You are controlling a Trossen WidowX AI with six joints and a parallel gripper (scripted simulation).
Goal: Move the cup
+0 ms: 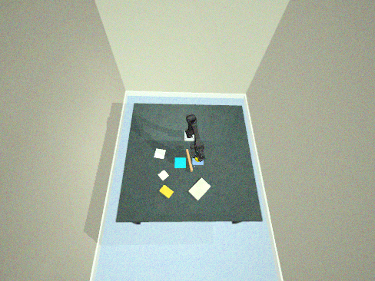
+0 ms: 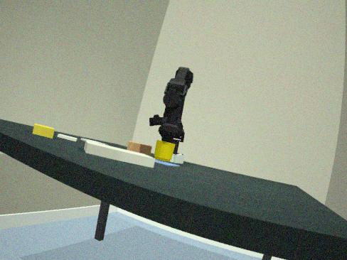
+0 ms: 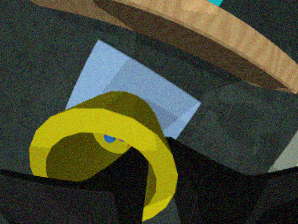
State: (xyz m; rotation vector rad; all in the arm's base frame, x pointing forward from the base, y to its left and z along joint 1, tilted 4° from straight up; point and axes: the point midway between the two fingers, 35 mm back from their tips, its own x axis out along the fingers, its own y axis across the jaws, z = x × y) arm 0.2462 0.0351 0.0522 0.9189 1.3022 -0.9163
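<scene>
My gripper tip is 3 cm short of the blue marble, 2 cm to the right of it and 2 cm above it. Also, from my gripper tip: wooden bar 3 cm ahead, 8 cm to the right, 3 cm below; then yellow cup 2 cm ahead, 1 cm to the left; then light blue pad 3 cm ahead, 1 cm to the left, 5 cm below.
</scene>
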